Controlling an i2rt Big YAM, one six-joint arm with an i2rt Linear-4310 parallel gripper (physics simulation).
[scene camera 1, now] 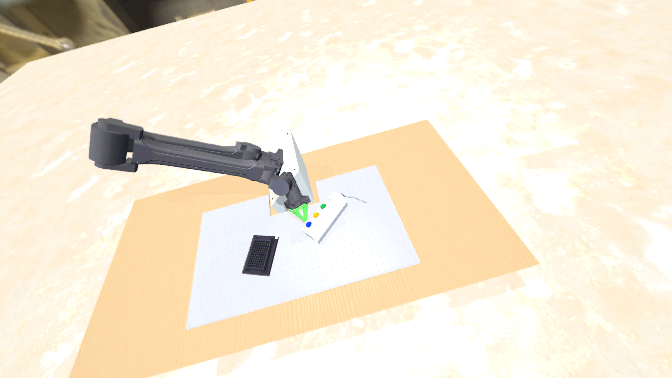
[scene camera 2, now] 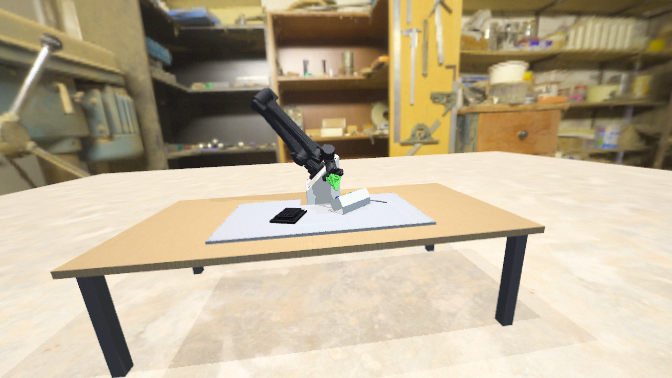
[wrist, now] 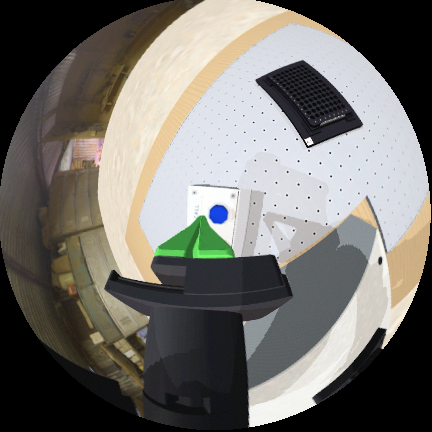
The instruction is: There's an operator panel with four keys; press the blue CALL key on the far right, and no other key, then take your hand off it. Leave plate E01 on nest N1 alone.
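Frame: origin at the arm's base, x ahead, y left, z up, level; millimetres.
Where they show: gripper, fingertip midpoint: [scene camera 1: 305,221] [scene camera 2: 336,190] [wrist: 202,219]; arm's base, origin of the base link: [scene camera 1: 277,163] [scene camera 2: 317,171].
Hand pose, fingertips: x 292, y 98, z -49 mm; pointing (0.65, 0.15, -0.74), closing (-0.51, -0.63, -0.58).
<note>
Each offset is from my fingertips to the top centre of the thing. "*": to the spot under its first point. Level surfaces: height alone.
The white operator panel @[35 mm back, 72 mm left, 19 mm down] [scene camera 1: 327,224] [scene camera 2: 353,201] [wrist: 209,192] stands on the pegboard, its keys on the sloped face. The blue CALL key @[2 mm ahead, 4 mm left, 28 mm down] [scene camera 1: 308,224] [wrist: 218,214] is at the panel's near-left end in scene camera 1. The yellow key @[33 mm back, 39 mm left, 28 mm down] [scene camera 1: 315,215] and green key @[68 mm back, 75 mm left, 28 mm down] [scene camera 1: 323,206] follow along it; the fourth key is not clear. My gripper [scene camera 1: 305,219] [scene camera 2: 335,188] [wrist: 202,219] is shut and empty. Its green tips are close to the blue key, beside it over the CALL lettering in the wrist view; the height gap cannot be judged. Black plate E01 @[68 mm ahead, 230 mm right, 77 mm down] [scene camera 1: 261,252] [wrist: 310,92] sits on its nest @[* 13 mm back, 226 mm right, 91 mm down] [wrist: 345,128].
The pale pegboard @[102 mm down] [scene camera 1: 360,250] [scene camera 2: 395,217] lies on the wooden table @[116 mm down] [scene camera 1: 475,230] [scene camera 2: 480,215]. The white arm mount [scene camera 1: 298,175] [scene camera 2: 320,194] stands behind, close to the panel. A thin cable [scene camera 1: 356,199] [scene camera 2: 378,201] runs from the panel's far end.
</note>
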